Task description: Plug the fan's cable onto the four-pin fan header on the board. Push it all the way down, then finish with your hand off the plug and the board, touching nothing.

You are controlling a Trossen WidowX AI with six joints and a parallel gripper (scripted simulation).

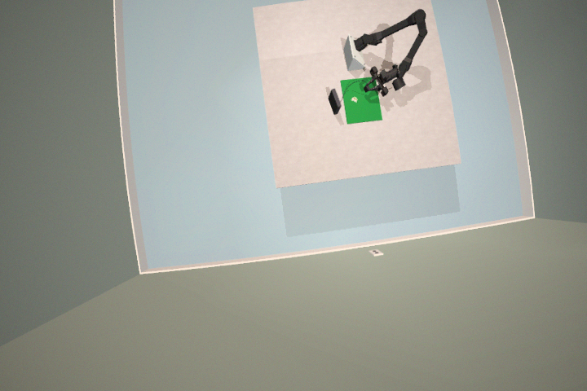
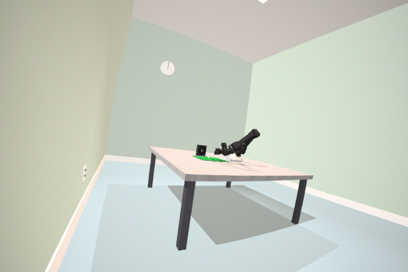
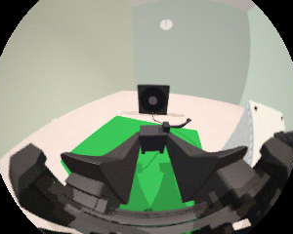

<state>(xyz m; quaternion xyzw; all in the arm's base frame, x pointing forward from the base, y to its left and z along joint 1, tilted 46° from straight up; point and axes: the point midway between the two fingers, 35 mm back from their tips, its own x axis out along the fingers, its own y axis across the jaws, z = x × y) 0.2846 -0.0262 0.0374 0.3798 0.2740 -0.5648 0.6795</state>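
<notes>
My gripper tip is 90 mm above the green board, 40 mm short of it and 20 mm to the left of it. The rest, counted from my gripper tip: dark plug: 10 mm below; then black fan: 210 mm to the right, 30 mm ahead, 20 mm below; then pale fan header: 80 mm below, 70 mm to the right, 30 mm ahead.
</notes>
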